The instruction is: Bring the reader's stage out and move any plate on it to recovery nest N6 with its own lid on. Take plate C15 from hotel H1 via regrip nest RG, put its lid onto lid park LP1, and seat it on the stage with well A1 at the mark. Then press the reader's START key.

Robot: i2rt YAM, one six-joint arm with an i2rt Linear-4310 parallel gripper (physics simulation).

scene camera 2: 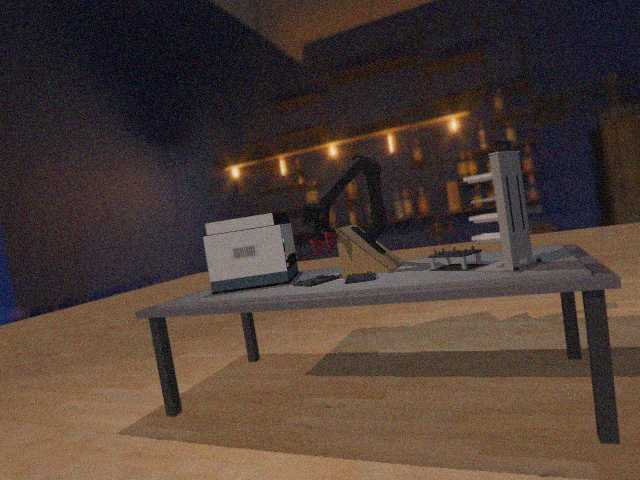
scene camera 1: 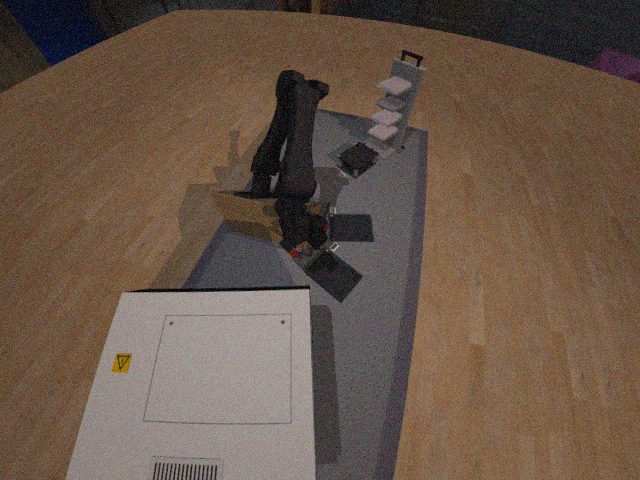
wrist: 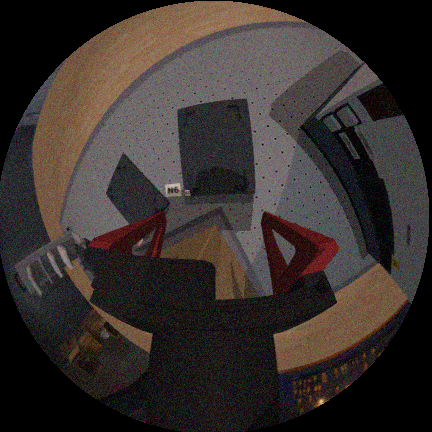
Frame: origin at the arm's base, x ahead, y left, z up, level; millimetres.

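Seen in the pictures: gripper, fingertip midpoint: (scene camera 2: 324,253) (scene camera 1: 312,247) (wrist: 213,216); arm's base, origin of the base link: (scene camera 2: 367,240) (scene camera 1: 259,196).
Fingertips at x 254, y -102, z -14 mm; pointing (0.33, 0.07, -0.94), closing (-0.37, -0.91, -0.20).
Pixels of each thing's top centre, then the offset from my fingertips to it.
- Nest N6, middle of its top: (wrist: 213,144) (scene camera 1: 333,273) (scene camera 2: 315,278) dx +85, dy -14, dz -97 mm
- white reader, middle of its top: (scene camera 1: 196,382) (scene camera 2: 249,217) dx -13, dy -408, dz +215 mm
- second dark block, middle of its top: (wrist: 126,197) (scene camera 1: 352,225) (scene camera 2: 359,274) dx +75, dy +196, dz -95 mm
- raised dark nest, middle of its top: (scene camera 2: 453,248) (wrist: 83,263) (scene camera 1: 359,151) dx -26, dy +561, dz -39 mm
My gripper (scene camera 1: 311,241) (scene camera 2: 324,243) (wrist: 213,216) is open and empty, its red fingers spread, above the deck near nest N6. Nest N6 (scene camera 1: 334,276) (wrist: 216,145) is a dark rectangular block with no plate visible on it; its label (wrist: 172,190) reads N6. The white reader (scene camera 1: 227,372) (scene camera 2: 248,253) stands beside it; its small keys (wrist: 348,115) show at the right in the wrist view. No stage shows standing out of the reader. Hotel H1 (scene camera 1: 415,95) (scene camera 2: 509,206) is a tall grey rack with pale shelves or plates; C15 cannot be made out.
A second dark block (scene camera 1: 352,227) (scene camera 2: 360,277) (wrist: 135,190) lies beside N6, its label unreadable. A raised dark nest (scene camera 1: 356,157) (scene camera 2: 454,252) stands by the hotel's foot. The tan wedge base (scene camera 1: 245,209) (scene camera 2: 356,250) (wrist: 200,247) is under the arm, close to the gripper.
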